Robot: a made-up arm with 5 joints.
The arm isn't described. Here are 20 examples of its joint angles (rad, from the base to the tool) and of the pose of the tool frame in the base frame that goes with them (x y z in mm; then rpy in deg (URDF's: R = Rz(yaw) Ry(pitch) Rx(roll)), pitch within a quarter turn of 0, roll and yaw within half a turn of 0).
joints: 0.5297 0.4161 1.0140 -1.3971 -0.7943
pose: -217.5 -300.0 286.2 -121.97 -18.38 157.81
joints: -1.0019 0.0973 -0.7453 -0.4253 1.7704
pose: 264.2 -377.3 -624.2 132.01 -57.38 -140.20
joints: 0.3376 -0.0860 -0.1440 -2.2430 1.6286
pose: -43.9 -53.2 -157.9 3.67 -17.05 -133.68
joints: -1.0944 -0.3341 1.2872 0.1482 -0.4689
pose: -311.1 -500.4 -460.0 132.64 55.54 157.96
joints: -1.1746 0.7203 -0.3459 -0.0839 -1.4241
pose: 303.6 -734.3 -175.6 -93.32 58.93 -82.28
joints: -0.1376 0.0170 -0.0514 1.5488 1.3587
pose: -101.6 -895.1 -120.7 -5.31 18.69 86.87
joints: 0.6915 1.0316 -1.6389 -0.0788 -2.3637
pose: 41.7 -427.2 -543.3 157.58 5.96 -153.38
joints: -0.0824 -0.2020 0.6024 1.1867 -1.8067
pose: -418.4 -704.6 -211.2 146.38 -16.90 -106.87
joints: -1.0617 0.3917 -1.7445 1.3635 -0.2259
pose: 124.9 -882.5 -49.6 -51.66 -54.00 -34.37
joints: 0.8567 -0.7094 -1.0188 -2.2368 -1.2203
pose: -108.2 -143.9 99.3 116.77 31.38 -8.67
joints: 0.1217 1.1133 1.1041 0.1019 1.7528
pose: 451.2 -754.7 231.7 50.97 49.15 106.27
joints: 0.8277 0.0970 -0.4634 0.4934 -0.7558
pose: -437.1 -713.1 232.3 171.35 22.16 -153.67
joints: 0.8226 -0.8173 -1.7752 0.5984 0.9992
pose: -807.6 -328.5 293.3 -76.84 -8.78 -15.78
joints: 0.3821 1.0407 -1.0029 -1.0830 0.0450
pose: -118.0 -317.6 -285.8 70.21 49.40 49.23
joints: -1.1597 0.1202 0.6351 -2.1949 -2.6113
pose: 263.2 -98.3 -311.0 115.09 -49.35 120.92
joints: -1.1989 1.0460 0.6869 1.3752 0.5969
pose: 489.8 -648.1 533.6 -172.79 72.32 -50.35
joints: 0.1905 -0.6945 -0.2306 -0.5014 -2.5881
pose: -650.4 101.9 -238.2 -178.14 -44.50 109.12
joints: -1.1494 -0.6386 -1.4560 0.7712 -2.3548
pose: 145.7 -469.6 -729.2 149.38 66.16 89.52
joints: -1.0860 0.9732 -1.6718 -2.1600 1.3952
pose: 96.1 -14.5 159.9 146.30 -14.42 -46.50
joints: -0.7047 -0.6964 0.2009 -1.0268 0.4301
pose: -211.8 250.4 -434.9 71.44 47.18 -32.55
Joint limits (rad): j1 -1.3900..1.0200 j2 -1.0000..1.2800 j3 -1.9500..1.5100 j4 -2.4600..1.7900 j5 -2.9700..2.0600
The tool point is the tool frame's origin. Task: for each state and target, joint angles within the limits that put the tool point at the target. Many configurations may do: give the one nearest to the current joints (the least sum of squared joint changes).
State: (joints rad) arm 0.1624 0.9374 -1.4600 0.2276 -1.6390
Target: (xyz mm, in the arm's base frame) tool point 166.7 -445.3 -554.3
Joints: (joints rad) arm 0.5957 1.2101 -1.5265 0.0942 -1.6947
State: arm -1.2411 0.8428 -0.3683 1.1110 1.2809
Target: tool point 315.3 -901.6 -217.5
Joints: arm -1.3420 0.4256 -0.5748 0.5941 1.2703
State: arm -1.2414 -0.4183 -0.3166 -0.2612 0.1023
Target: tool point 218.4 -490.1 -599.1
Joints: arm -1.3055 0.0841 -0.3437 -0.1719 0.0530
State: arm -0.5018 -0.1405 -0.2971 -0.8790 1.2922
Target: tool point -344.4 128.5 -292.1
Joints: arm -0.1444 -0.3845 -0.0655 -1.2405 1.2462
